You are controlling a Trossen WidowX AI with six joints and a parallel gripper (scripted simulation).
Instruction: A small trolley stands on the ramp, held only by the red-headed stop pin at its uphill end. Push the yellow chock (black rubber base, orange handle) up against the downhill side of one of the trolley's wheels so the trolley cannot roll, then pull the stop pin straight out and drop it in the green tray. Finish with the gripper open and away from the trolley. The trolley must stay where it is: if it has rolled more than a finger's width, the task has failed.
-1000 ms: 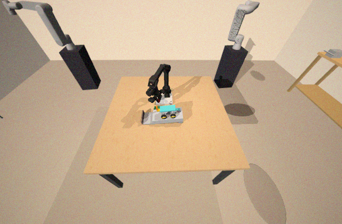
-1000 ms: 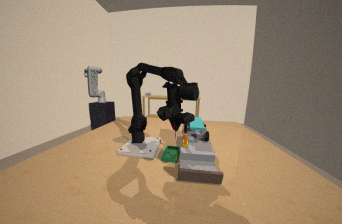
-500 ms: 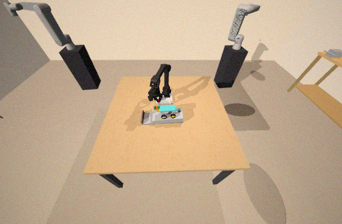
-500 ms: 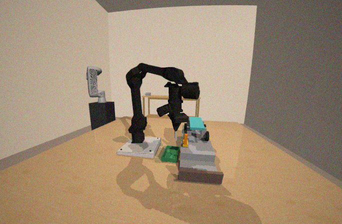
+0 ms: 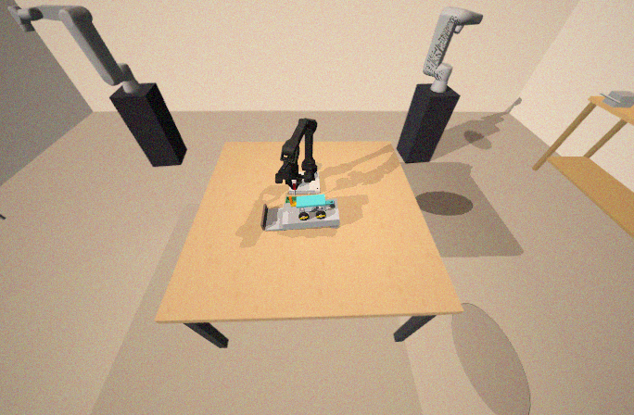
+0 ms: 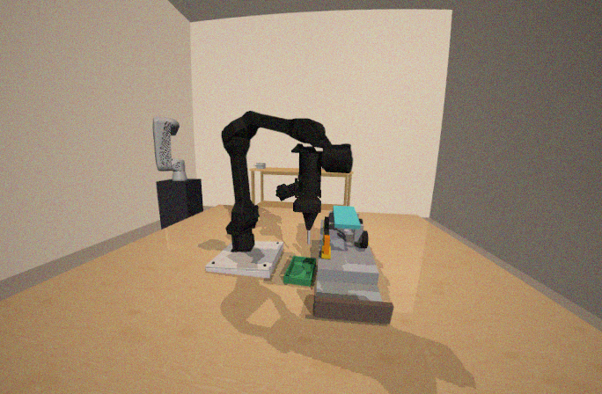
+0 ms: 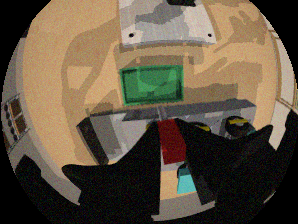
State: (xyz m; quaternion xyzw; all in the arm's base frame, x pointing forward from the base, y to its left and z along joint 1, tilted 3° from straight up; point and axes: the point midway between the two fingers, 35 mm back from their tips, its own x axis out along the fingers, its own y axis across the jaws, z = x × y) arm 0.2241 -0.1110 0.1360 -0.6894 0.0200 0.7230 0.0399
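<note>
Now: gripper tip 14 cm above the green tray and 2 cm past it. From my gripper tip the other things lie so: teal trolley: 11 cm ahead, 8 cm to the left, 2 cm below; red-headed stop pin: right at my gripper tip; yellow chock: 5 cm below, 5 cm ahead.
</note>
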